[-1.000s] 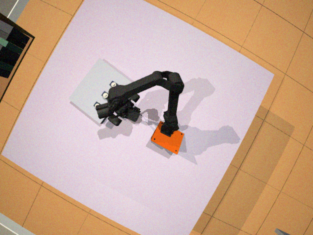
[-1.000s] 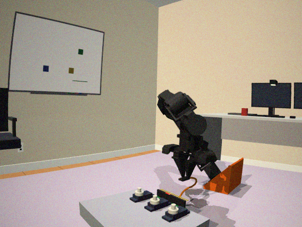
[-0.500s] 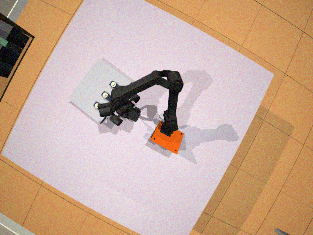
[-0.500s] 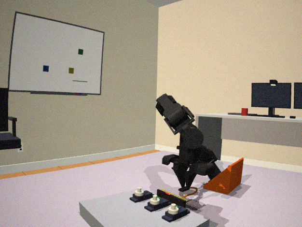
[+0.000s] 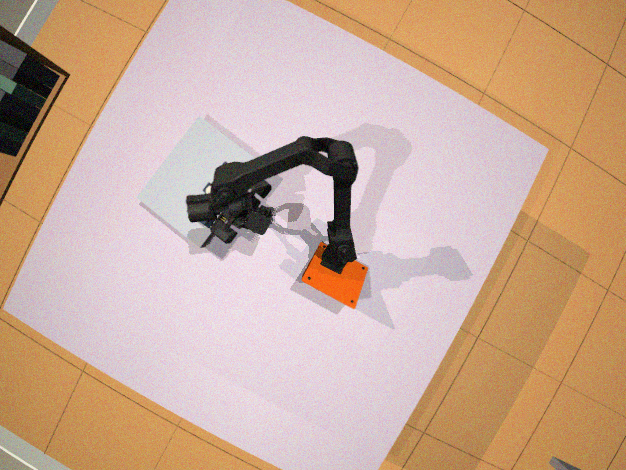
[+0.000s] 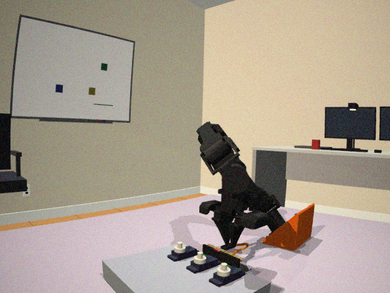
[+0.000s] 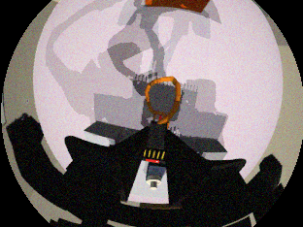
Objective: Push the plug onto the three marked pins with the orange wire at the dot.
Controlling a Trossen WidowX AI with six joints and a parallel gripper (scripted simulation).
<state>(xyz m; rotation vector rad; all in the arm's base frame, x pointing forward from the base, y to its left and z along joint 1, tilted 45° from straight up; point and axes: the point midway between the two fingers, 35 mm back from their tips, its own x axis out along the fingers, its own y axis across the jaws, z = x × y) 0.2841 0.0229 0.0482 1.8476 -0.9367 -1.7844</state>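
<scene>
The red band is 50 mm ahead of my gripper tip and 10 mm to the right of it. The rest, counted from my gripper tip: grey holder (210 mm ahead, 20 mm to the right, 50 mm below).
</scene>
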